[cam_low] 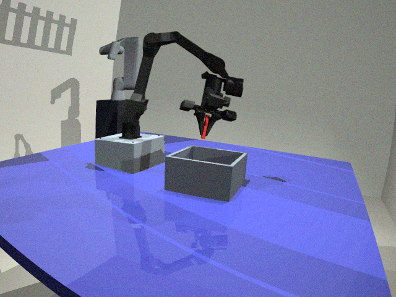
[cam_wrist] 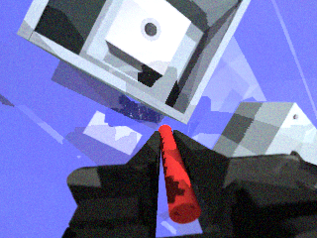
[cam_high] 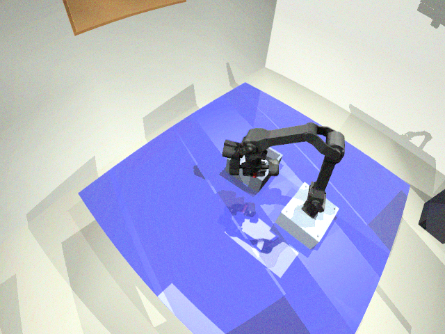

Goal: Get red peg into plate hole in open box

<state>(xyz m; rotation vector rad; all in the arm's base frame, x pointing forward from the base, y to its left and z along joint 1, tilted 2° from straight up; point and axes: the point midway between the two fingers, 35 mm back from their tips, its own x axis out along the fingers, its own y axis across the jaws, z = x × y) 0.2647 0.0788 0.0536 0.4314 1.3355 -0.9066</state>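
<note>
Right now the red peg is 30 mm above my gripper tip and 10 mm to the left of it. The rest, counted from my gripper tip: pale plate 110 mm to the right, 80 mm below, 80 mm ahead; then grey box 110 mm to the right, 100 mm below, 80 mm ahead.
</note>
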